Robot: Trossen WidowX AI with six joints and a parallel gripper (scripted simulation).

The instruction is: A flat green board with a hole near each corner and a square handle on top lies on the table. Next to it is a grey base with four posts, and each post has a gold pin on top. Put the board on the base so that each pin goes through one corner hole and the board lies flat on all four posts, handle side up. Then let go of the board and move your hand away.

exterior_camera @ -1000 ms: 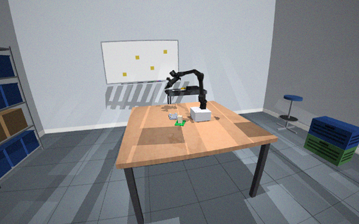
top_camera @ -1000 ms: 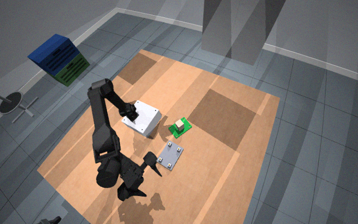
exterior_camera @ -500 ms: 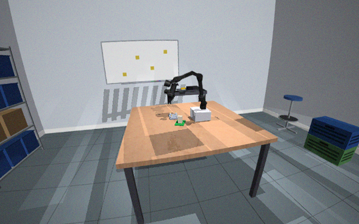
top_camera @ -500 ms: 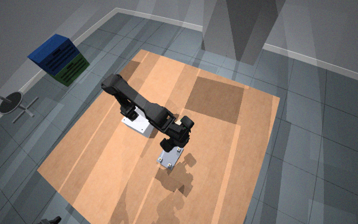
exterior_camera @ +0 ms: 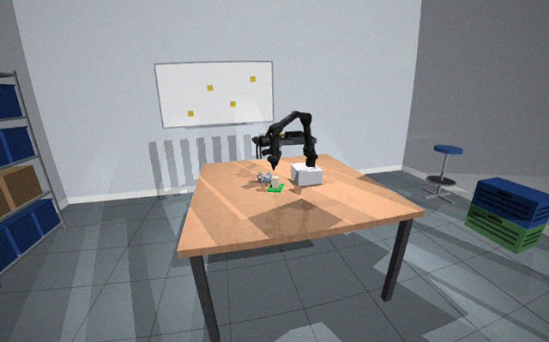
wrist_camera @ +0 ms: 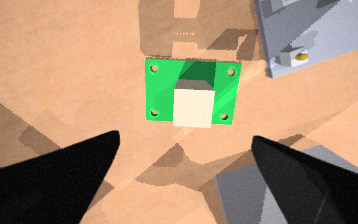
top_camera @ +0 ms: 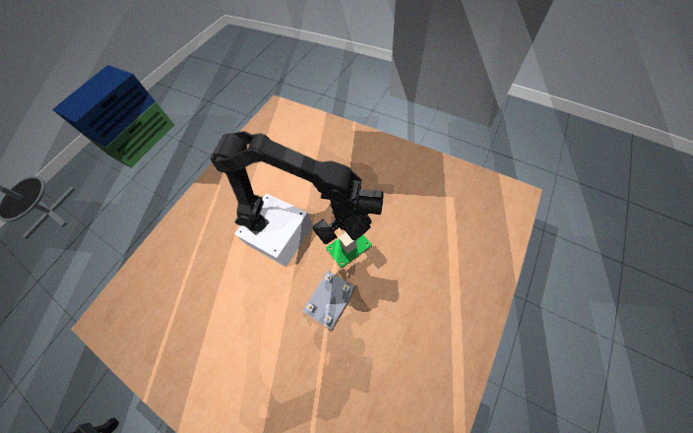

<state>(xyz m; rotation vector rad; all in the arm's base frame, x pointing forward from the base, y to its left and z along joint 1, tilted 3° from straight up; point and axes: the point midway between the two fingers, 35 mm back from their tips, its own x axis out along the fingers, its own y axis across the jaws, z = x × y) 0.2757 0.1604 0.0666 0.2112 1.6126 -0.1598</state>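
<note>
The green board lies 10 mm to the right of my gripper tip and 120 mm below it. Also, from my gripper tip: grey base 60 mm ahead, 190 mm to the right, 140 mm below.
</note>
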